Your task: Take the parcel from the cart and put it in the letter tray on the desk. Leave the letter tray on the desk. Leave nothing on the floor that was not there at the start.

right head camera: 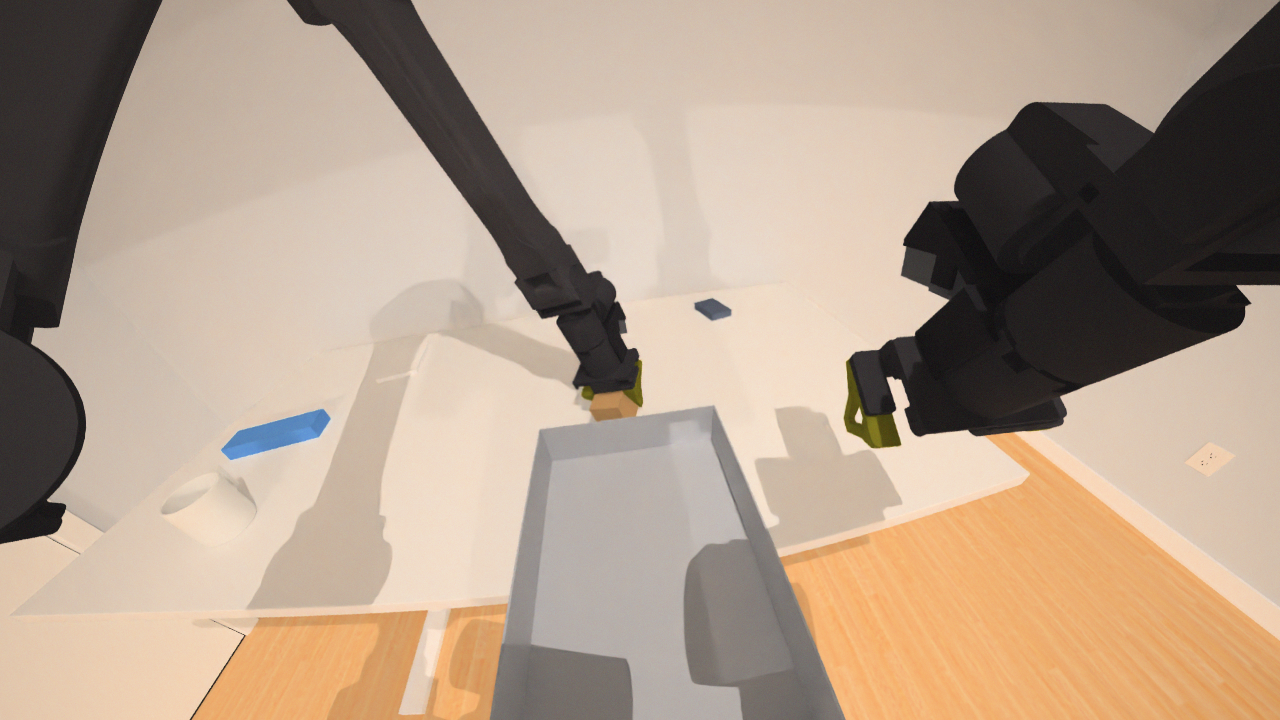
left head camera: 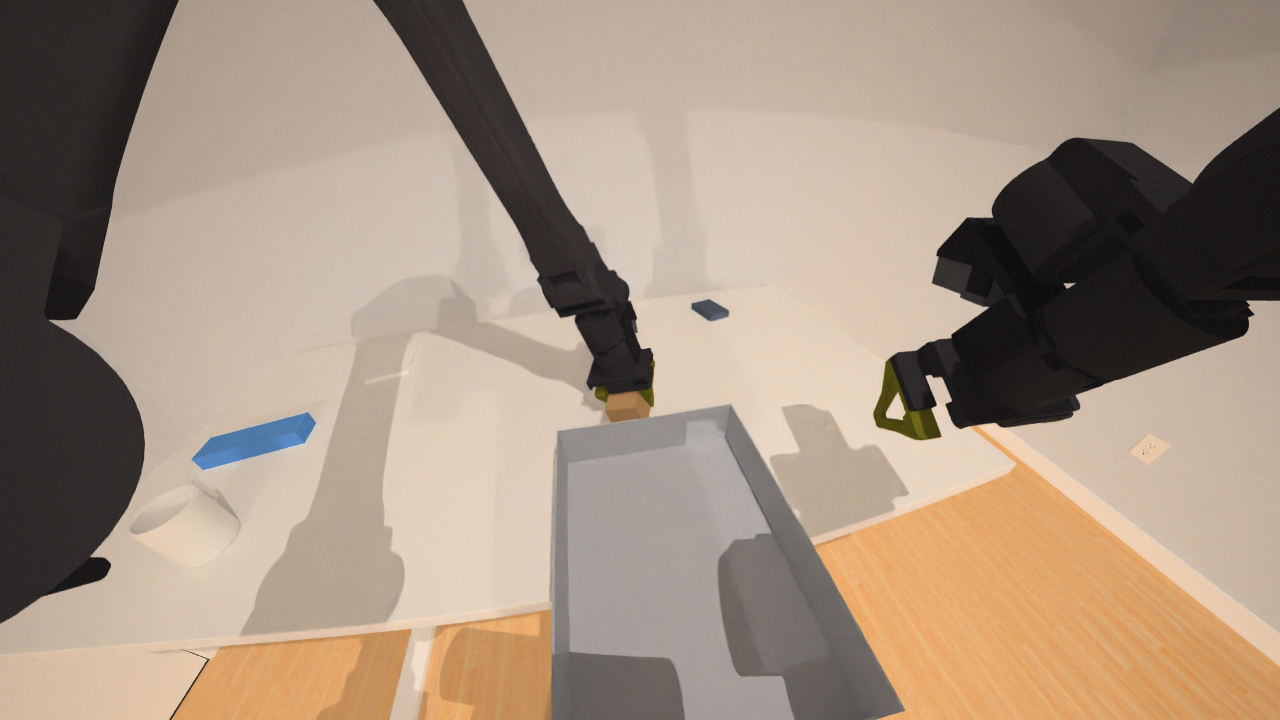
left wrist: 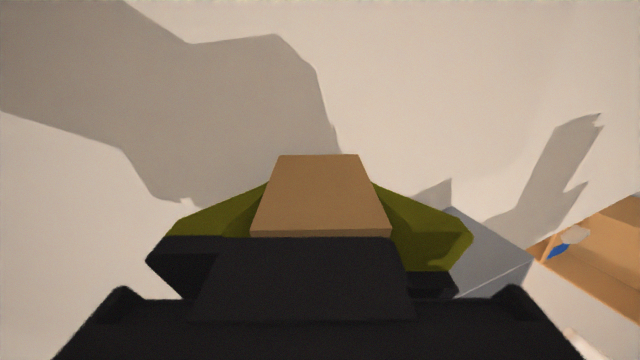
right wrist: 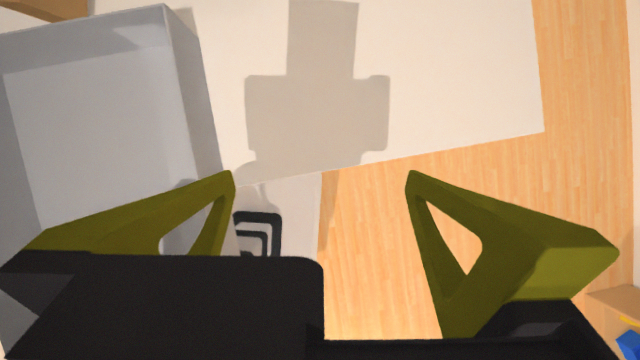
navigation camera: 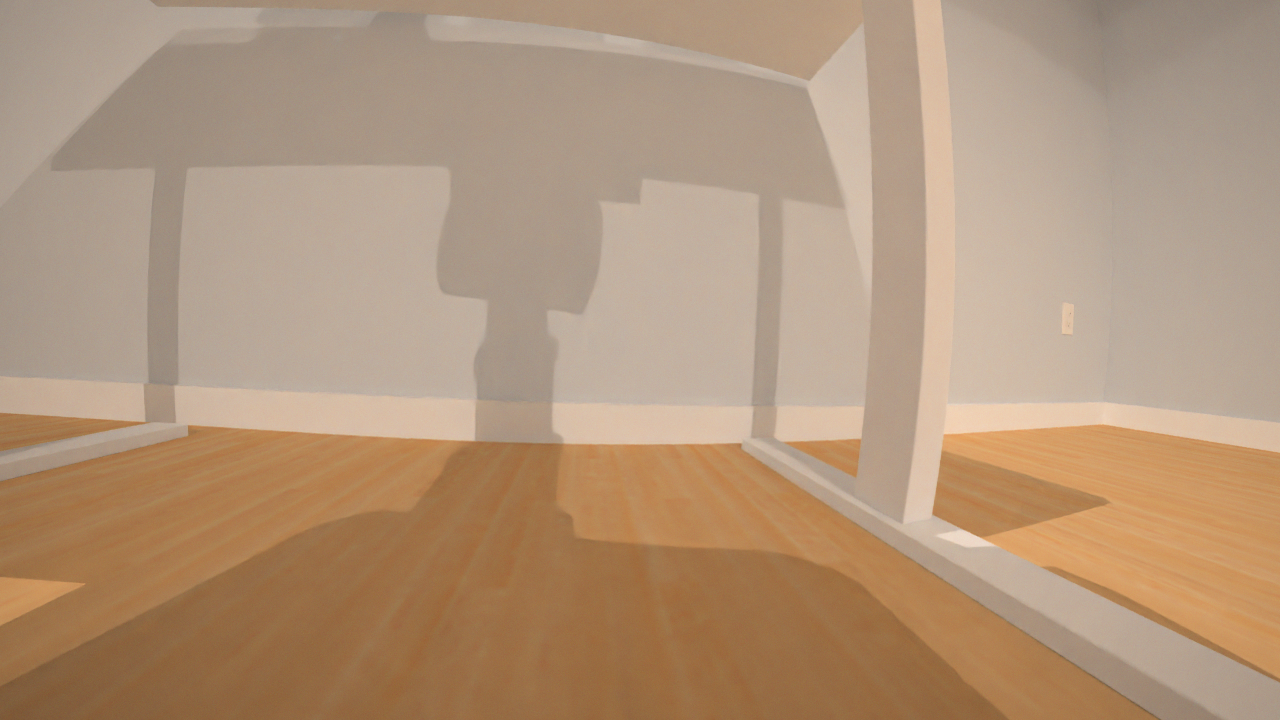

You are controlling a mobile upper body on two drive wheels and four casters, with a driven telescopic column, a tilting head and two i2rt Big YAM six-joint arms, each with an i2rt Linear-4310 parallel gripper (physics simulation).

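Places are measured from the left arm's base along level axes (x right, y down, z ahead), in millimetres.
Pixels of known places: left gripper, fingertip midpoint: [right head camera: 628, 405] [left wrist: 319, 181]; right gripper, fingertip midpoint: [right head camera: 897, 419] [left head camera: 919, 415] [right wrist: 320, 179].
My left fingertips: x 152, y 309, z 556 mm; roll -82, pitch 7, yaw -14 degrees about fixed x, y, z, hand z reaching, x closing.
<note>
Behind a point stands the place of what it marks.
The brown parcel [left head camera: 628, 411] {x 144, y 256, z 484 mm} [right head camera: 614, 409] {x 149, y 252, z 483 mm} [left wrist: 320, 200] {x 142, y 256, z 575 mm} [right wrist: 50, 9] {x 161, y 269, z 488 mm} is a small box. My left gripper [left head camera: 626, 396] {x 152, y 309, z 556 mm} [right head camera: 613, 396] {x 152, y 309, z 556 mm} [left wrist: 319, 181] {x 152, y 309, z 556 mm} is shut on it. The parcel is just beyond the far wall of a grey open tray [left head camera: 626, 441] {x 141, y 284, z 449 mm} [right head camera: 626, 437] {x 167, y 282, z 455 mm} [left wrist: 490, 245] {x 283, y 264, z 484 mm} [right wrist: 186, 100] {x 316, y 253, z 399 mm}, which looks like the letter tray; its lower part is hidden in the head views. The tray shows over the white desk [left head camera: 456, 501] {x -98, y 315, z 354 mm} [right head camera: 456, 501] {x -74, y 315, z 345 mm} [right wrist: 450, 75] {x 612, y 315, z 466 mm} and past its front edge; its support is unclear. My right gripper [left head camera: 908, 425] {x 450, y 137, z 339 mm} [right head camera: 870, 431] [right wrist: 320, 179] {x 450, y 137, z 339 mm} is open and empty, right of the tray.
A blue bar [left head camera: 259, 440] {x -548, y 285, z 415 mm} [right head camera: 275, 434] {x -557, y 285, z 412 mm} and a white mug [left head camera: 186, 528] {x -426, y 251, z 230 mm} [right head camera: 210, 510] {x -426, y 253, z 233 mm} are on the desk's left. A dark blue block [left head camera: 709, 309] {x 321, y 297, z 922 mm} [right head camera: 712, 308] {x 323, y 297, z 923 mm} lies at the back. A desk leg [navigation camera: 904, 268] {x 502, y 938, z 725 mm} stands ahead. A wooden shelf [left wrist: 610, 270] {x 2536, y 539, z -988 mm} shows at the lower right.
</note>
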